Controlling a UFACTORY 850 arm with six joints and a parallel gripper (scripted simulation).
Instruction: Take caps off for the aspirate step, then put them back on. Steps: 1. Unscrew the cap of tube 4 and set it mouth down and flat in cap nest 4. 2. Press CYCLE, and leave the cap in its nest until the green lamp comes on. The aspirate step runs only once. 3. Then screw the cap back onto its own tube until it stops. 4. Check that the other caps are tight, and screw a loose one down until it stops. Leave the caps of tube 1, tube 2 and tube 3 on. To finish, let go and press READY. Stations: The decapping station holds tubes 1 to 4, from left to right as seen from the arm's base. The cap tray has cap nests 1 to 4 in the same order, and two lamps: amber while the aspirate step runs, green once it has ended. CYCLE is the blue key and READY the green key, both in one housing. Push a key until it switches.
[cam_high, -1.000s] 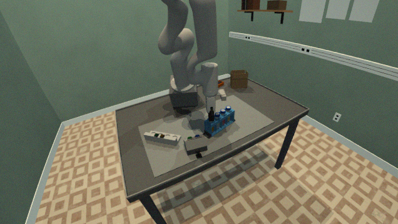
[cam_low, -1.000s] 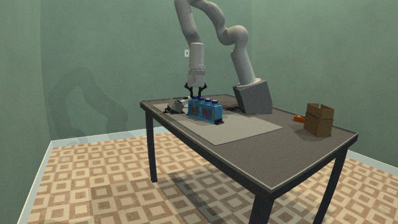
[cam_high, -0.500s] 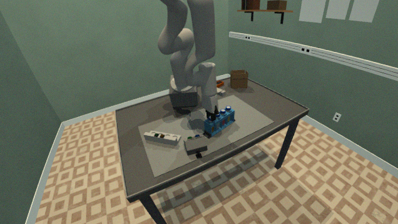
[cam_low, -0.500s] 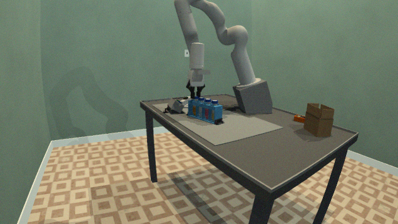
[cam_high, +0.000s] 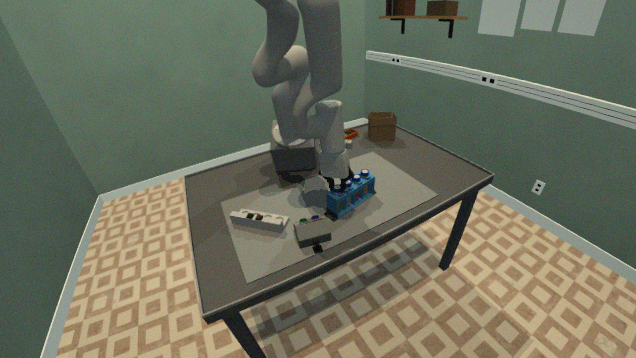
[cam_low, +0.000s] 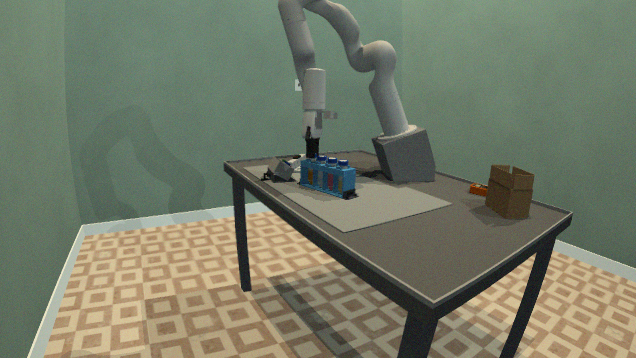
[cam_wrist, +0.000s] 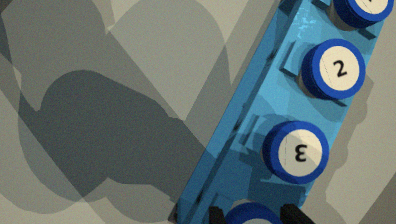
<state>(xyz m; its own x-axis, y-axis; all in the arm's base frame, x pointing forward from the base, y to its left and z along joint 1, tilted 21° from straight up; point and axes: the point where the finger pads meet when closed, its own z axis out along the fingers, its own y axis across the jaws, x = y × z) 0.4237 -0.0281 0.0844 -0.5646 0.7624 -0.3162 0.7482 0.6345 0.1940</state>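
Now: the blue cap marked 4 10 mm below my hand. From my hand the other things lie so: blue key: 120 mm to the right, 60 mm below, 30 mm ahead; then green key: 170 mm to the right, 60 mm below, 20 mm ahead; then grey key housing: 150 mm to the right, 80 mm below, 50 mm ahead.
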